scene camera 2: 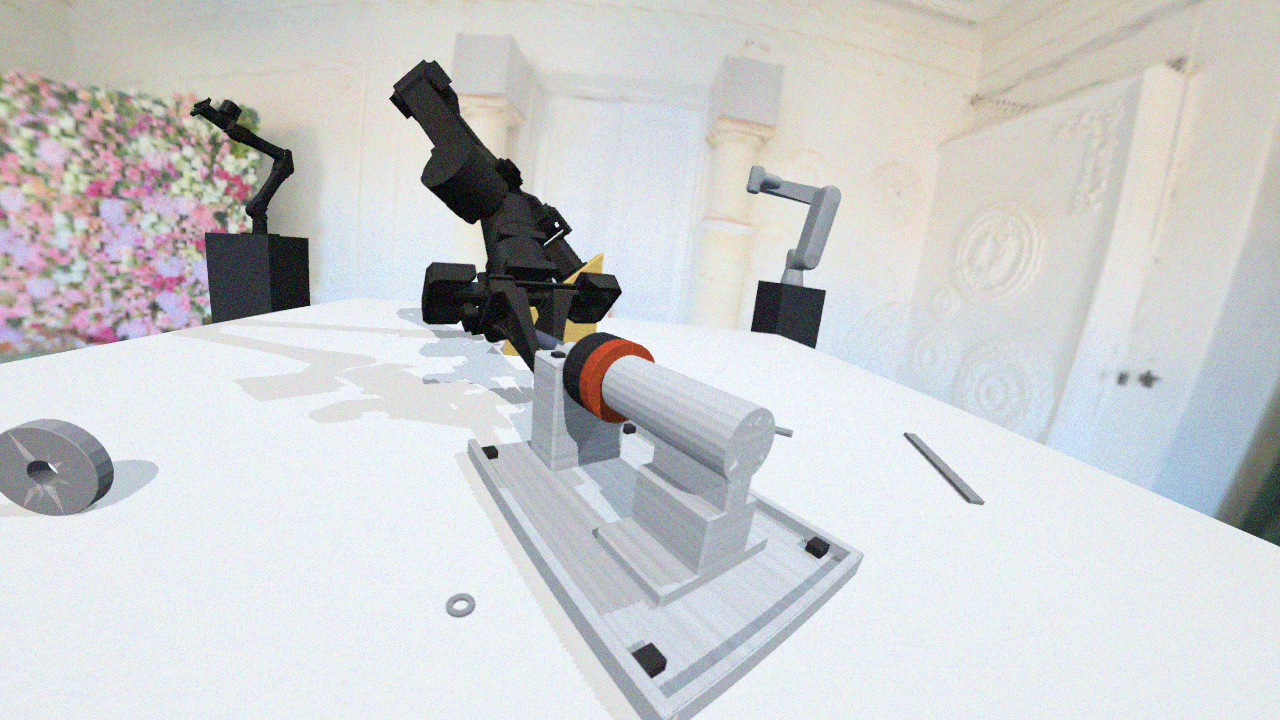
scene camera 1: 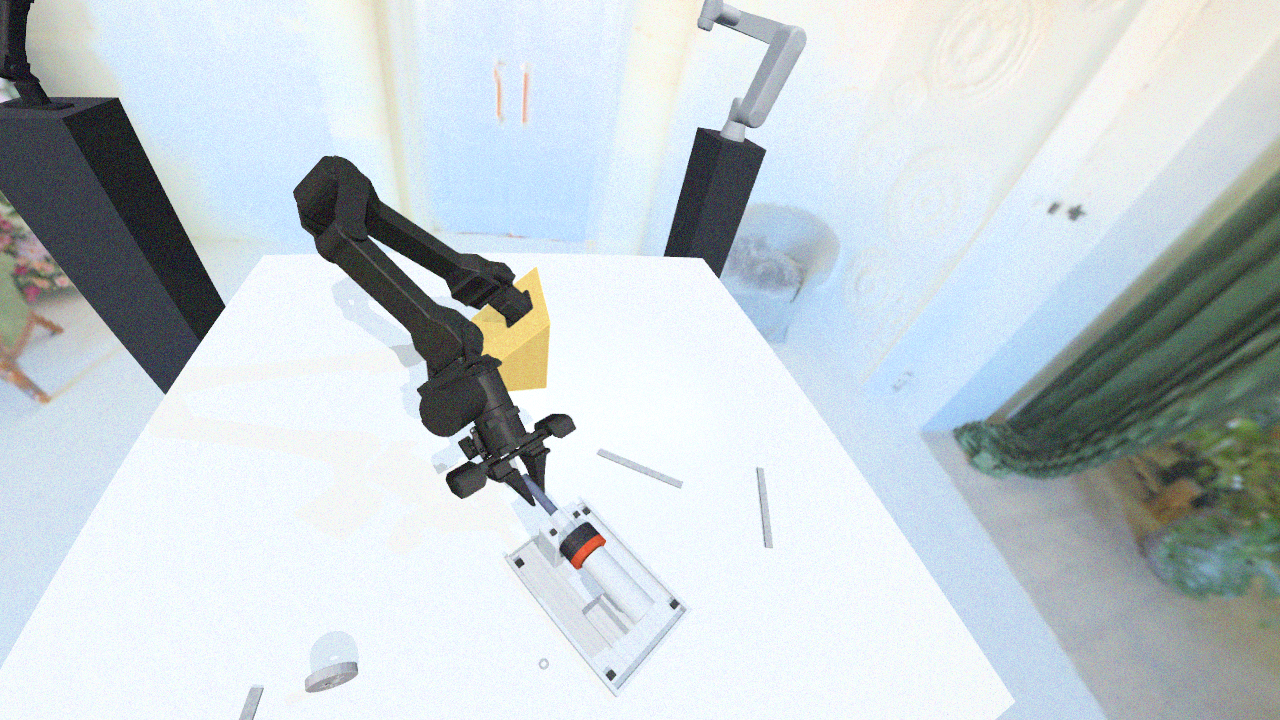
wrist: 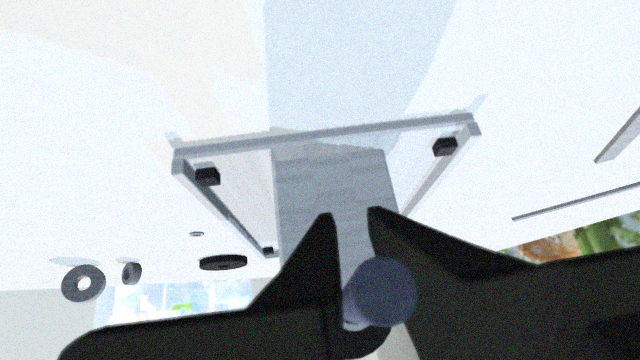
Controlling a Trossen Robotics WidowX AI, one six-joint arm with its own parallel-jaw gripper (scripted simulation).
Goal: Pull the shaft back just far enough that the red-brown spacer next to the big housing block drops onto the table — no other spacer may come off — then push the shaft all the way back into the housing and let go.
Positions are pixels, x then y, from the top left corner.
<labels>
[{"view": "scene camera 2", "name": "my gripper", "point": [547, 373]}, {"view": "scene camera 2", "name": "red-brown spacer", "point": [590, 383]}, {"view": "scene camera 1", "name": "my gripper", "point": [538, 502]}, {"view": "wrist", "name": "my gripper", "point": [349, 222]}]
</labels>
